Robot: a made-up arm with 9 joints. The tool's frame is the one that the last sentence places.
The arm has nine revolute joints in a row. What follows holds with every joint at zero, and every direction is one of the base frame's.
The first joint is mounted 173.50 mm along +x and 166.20 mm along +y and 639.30 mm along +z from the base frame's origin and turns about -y.
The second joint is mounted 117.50 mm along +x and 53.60 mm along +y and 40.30 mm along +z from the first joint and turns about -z.
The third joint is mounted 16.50 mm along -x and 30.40 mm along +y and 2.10 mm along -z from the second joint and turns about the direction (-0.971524, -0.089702, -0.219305).
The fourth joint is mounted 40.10 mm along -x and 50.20 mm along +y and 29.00 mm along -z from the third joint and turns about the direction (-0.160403, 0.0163, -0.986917).
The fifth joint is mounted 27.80 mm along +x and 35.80 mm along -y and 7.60 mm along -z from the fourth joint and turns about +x.
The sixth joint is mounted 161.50 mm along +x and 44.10 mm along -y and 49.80 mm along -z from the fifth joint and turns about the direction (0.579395, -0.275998, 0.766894).
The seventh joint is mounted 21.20 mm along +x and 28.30 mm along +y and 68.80 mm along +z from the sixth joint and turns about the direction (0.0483, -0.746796, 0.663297).
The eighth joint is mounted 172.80 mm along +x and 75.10 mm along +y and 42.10 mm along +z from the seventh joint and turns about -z.
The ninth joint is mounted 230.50 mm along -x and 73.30 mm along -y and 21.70 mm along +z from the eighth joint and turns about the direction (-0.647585, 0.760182, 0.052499).
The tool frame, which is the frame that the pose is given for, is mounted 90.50 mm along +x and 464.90 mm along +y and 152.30 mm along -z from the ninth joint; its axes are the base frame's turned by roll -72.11, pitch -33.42 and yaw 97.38 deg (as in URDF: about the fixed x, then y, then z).
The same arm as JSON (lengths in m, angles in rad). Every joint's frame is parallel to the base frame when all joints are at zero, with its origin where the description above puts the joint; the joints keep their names.
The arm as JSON. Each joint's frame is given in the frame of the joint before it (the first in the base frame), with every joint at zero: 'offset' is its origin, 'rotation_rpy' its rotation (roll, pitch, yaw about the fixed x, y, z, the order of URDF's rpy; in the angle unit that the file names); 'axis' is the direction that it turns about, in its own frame. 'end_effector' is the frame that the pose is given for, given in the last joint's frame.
{
  "length_unit": "m",
  "angle_unit": "rad",
  "chain": [
    {
      "id": "joint 1",
      "offset": [
        0.1735,
        0.1662,
        0.6393
      ],
      "rotation_rpy": [
        0.0,
        0.0,
        0.0
      ],
      "axis": [
        0.0,
        -1.0,
        0.0
      ]
    },
    {
      "id": "joint 2",
      "offset": [
        0.1175,
        0.0536,
        0.0403
      ],
      "rotation_rpy": [
        0.0,
        0.0,
        0.0
      ],
      "axis": [
        0.0,
        0.0,
        -1.0
      ]
    },
    {
      "id": "joint 3",
      "offset": [
        -0.0165,
        0.0304,
        -0.0021
      ],
      "rotation_rpy": [
        0.0,
        0.0,
        0.0
      ],
      "axis": [
        -0.971524,
        -0.089702,
        -0.219305
      ]
    },
    {
      "id": "joint 4",
      "offset": [
        -0.0401,
        0.0502,
        -0.029
      ],
      "rotation_rpy": [
        0.0,
        0.0,
        0.0
      ],
      "axis": [
        -0.160403,
        0.0163,
        -0.986917
      ]
    },
    {
      "id": "joint 5",
      "offset": [
        0.0278,
        -0.0358,
        -0.0076
      ],
      "rotation_rpy": [
        0.0,
        0.0,
        0.0
      ],
      "axis": [
        1.0,
        0.0,
        0.0
      ]
    },
    {
      "id": "joint 6",
      "offset": [
        0.1615,
        -0.0441,
        -0.0498
      ],
      "rotation_rpy": [
        0.0,
        0.0,
        0.0
      ],
      "axis": [
        0.579395,
        -0.275998,
        0.766894
      ]
    },
    {
      "id": "joint 7",
      "offset": [
        0.0212,
        0.0283,
        0.0688
      ],
      "rotation_rpy": [
        0.0,
        0.0,
        0.0
      ],
      "axis": [
        0.0483,
        -0.746796,
        0.663297
      ]
    },
    {
      "id": "joint 8",
      "offset": [
        0.1728,
        0.0751,
        0.0421
      ],
      "rotation_rpy": [
        0.0,
        0.0,
        0.0
      ],
      "axis": [
        0.0,
        0.0,
        -1.0
      ]
    },
    {
      "id": "joint 9",
      "offset": [
        -0.2305,
        -0.0733,
        0.0217
      ],
      "rotation_rpy": [
        0.0,
        0.0,
        0.0
      ],
      "axis": [
        -0.647585,
        0.760182,
        0.052499
      ]
    }
  ],
  "end_effector": {
    "offset": [
      0.0905,
      0.4649,
      -0.1523
    ],
    "rotation_rpy": [
      -1.2586,
      -0.5833,
      1.6996
    ]
  }
}

